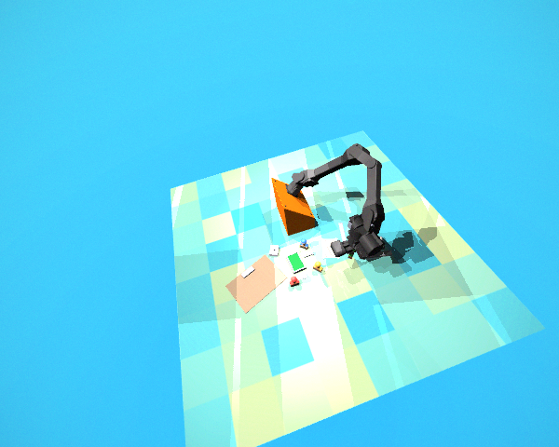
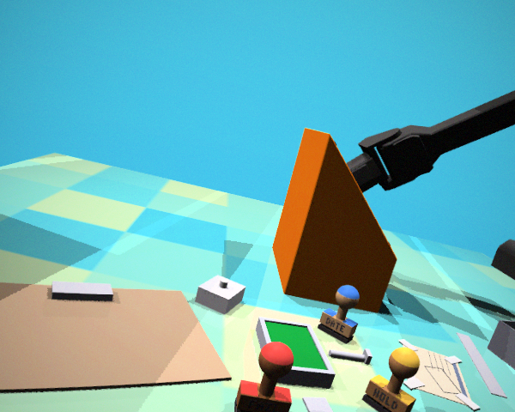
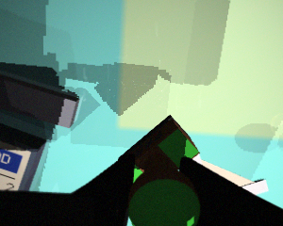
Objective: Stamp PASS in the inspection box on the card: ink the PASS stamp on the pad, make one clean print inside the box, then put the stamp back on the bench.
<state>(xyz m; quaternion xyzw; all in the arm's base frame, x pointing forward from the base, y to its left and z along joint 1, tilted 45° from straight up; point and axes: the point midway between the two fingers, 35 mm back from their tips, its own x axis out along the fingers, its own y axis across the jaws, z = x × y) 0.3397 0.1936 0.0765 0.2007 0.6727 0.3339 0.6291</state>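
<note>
Now: the green ink pad 4 cm behind my gripper tip, 24 cm to the right of it and 7 cm below it. The rest, counted from my gripper tip: card (8 cm behind, 7 cm to the right, 8 cm below); then green-knobbed stamp (right at my gripper tip); then labelled stamp-pad box (6 cm behind, 13 cm to the left, 6 cm below).
</note>
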